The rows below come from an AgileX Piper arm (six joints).
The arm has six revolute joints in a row. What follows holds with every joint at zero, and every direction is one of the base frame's.
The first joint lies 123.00 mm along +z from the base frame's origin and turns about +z.
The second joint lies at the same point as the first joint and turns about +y.
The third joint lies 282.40 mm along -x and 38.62 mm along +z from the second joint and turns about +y.
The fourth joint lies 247.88 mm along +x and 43.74 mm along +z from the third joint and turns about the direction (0.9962, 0, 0.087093).
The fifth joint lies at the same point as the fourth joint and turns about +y.
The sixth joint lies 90.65 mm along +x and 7.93 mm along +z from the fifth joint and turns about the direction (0.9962, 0, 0.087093).
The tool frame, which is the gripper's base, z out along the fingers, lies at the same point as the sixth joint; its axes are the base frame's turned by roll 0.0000, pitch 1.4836 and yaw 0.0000 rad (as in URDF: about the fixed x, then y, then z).
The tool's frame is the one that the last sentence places.
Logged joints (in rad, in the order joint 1, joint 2, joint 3, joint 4, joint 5, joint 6), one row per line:
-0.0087 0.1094 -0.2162 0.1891 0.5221 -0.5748
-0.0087 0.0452 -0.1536 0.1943 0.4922 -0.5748
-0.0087 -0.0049 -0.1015 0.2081 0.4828 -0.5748
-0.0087 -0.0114 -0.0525 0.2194 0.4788 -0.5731
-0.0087 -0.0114 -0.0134 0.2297 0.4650 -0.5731
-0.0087 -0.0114 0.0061 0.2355 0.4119 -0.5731
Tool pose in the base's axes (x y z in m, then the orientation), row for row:
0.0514 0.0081 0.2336 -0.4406 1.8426 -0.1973
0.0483 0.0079 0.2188 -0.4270 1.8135 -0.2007
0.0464 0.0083 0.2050 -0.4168 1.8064 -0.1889
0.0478 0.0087 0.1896 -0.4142 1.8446 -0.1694
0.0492 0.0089 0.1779 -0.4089 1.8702 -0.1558
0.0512 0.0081 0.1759 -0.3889 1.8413 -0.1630
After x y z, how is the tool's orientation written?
As a rotation vector, in radians.
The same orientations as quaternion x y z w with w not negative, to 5 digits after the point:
-0.18847 0.78820 -0.08440 0.57973
-0.18361 0.77979 -0.08630 0.59226
-0.17953 0.77808 -0.08137 0.59645
-0.17738 0.78995 -0.07255 0.58245
-0.17444 0.79785 -0.06647 0.57323
-0.16680 0.78975 -0.06991 0.58616

